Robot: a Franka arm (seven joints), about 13 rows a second.
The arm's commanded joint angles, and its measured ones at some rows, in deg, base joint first. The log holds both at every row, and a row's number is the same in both.
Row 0, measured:
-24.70, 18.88, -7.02, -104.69, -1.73, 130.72, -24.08
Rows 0 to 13, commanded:
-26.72, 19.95, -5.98, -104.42, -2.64, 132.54, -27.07
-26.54, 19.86, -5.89, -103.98, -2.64, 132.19, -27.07
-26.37, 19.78, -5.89, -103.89, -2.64, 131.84, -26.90
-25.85, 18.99, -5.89, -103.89, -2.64, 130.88, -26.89
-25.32, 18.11, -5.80, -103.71, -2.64, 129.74, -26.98
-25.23, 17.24, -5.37, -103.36, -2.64, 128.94, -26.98
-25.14, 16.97, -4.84, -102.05, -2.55, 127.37, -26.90
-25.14, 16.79, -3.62, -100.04, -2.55, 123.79, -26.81
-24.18, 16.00, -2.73, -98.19, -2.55, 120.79, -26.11
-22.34, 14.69, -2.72, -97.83, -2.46, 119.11, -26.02
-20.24, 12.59, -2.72, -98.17, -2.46, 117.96, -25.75
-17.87, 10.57, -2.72, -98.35, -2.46, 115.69, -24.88
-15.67, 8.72, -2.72, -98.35, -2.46, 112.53, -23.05
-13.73, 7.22, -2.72, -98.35, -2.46, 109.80, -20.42
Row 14, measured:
-16.98, 10.94, -2.33, -97.25, -1.77, 114.19, -23.86
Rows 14 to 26, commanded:
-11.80, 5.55, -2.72, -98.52, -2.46, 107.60, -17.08
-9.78, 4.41, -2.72, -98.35, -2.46, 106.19, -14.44
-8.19, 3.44, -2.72, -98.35, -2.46, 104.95, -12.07
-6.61, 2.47, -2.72, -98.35, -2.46, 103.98, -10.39
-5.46, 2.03, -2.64, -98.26, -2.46, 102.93, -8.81
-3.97, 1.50, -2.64, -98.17, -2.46, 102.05, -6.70
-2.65, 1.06, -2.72, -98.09, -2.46, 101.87, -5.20
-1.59, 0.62, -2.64, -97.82, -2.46, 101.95, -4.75
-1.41, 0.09, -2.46, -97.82, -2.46, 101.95, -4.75
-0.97, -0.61, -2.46, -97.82, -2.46, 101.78, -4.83
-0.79, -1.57, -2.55, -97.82, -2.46, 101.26, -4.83
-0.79, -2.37, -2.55, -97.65, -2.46, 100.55, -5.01
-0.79, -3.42, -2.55, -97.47, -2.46, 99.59, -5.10
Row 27, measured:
-1.54, -0.68, -2.07, -97.16, -1.77, 101.91, -5.60
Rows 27 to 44, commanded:
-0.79, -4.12, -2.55, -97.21, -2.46, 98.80, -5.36
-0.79, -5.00, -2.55, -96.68, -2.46, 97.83, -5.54
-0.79, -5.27, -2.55, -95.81, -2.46, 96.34, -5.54
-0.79, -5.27, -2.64, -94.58, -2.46, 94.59, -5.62
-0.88, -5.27, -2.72, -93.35, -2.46, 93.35, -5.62
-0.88, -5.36, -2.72, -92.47, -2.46, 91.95, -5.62
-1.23, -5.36, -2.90, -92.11, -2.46, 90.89, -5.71
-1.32, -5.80, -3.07, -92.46, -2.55, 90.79, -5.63
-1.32, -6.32, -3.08, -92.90, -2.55, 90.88, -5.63
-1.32, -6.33, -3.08, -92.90, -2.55, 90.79, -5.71
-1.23, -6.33, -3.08, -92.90, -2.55, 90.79, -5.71
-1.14, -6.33, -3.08, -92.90, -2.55, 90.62, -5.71
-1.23, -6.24, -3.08, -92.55, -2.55, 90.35, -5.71
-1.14, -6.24, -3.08, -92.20, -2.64, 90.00, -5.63
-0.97, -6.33, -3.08, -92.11, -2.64, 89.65, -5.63
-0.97, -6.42, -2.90, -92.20, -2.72, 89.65, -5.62
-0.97, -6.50, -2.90, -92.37, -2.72, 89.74, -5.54
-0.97, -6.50, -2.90, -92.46, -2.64, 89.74, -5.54
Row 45, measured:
-1.54, -6.06, -2.80, -92.95, -1.77, 91.26, -5.64
